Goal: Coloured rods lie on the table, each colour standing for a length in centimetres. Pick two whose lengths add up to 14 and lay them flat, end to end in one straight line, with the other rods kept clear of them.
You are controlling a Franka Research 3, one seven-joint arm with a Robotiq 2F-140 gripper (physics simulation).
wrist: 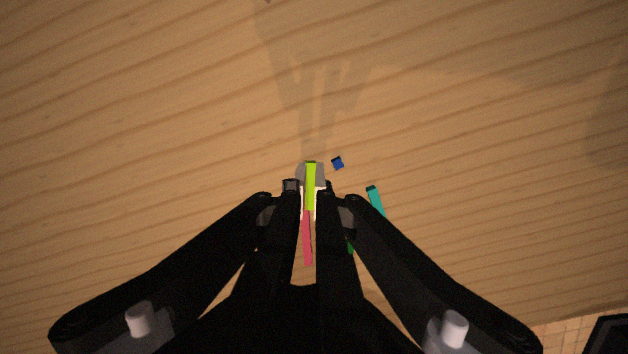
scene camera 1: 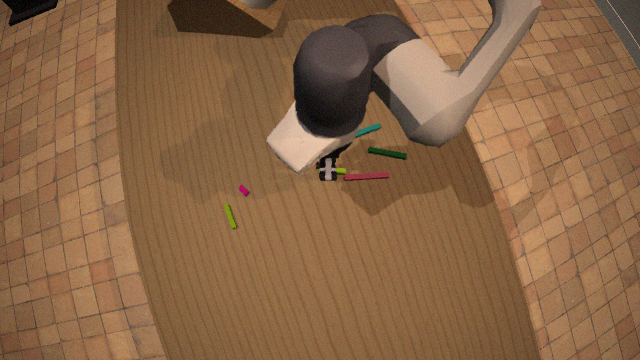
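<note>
My gripper [scene camera 1: 328, 170] [wrist: 310, 174] is shut on a lime rod [scene camera 1: 341, 171] [wrist: 310, 175], low over the table; whether the rod touches the table is unclear. A pinkish-red rod [scene camera 1: 366, 176] [wrist: 307, 240] lies nearly in line with it, their near ends close together; any gap is hard to judge. A dark green rod [scene camera 1: 387, 153] [wrist: 350, 247] and a teal rod [scene camera 1: 369, 130] [wrist: 376, 201] lie beyond the red one, partly hidden in the wrist view. A small blue rod [wrist: 338, 163] lies beside the fingertips. Another lime rod [scene camera 1: 230, 216] and a short magenta rod [scene camera 1: 243, 190] lie at the left.
The wooden table [scene camera 1: 320, 280] has curved side edges with tiled floor [scene camera 1: 65, 210] beyond. A brown angular block [scene camera 1: 215, 20] stands at the top left of the scene view. A black object [wrist: 607, 337] shows at the wrist view's lower right corner. The arm hangs over the table's upper middle.
</note>
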